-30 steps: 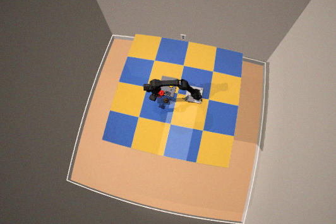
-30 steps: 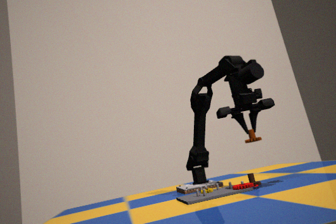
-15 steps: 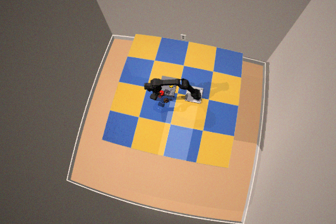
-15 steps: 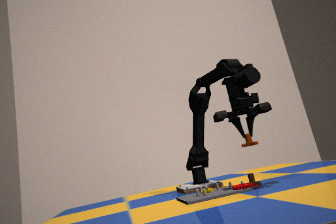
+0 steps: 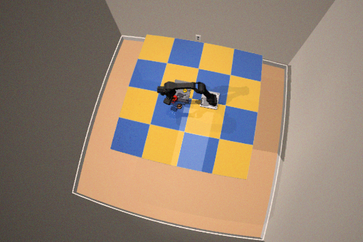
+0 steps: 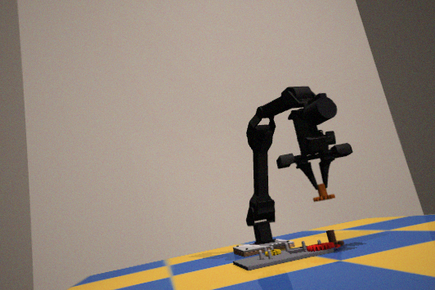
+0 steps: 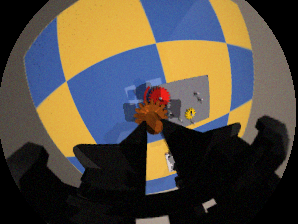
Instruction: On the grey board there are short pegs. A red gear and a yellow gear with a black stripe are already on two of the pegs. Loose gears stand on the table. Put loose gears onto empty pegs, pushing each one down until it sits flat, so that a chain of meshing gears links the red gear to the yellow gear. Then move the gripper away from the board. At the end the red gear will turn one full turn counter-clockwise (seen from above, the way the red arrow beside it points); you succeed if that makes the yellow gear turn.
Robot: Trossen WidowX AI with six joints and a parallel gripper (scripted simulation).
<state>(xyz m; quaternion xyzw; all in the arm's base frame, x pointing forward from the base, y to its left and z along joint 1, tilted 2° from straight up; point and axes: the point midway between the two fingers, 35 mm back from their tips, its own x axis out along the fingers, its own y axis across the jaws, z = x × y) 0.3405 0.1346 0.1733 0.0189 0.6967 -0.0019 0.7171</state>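
My gripper tip is now 1 cm short of the red gear, 4 cm to the left of it and 13 cm above it. Round my gripper tip: red arrow (2 cm ahead, 14 cm below); yellow gear (6 cm behind, 15 cm to the right, 13 cm below); orange gear (1 cm below).
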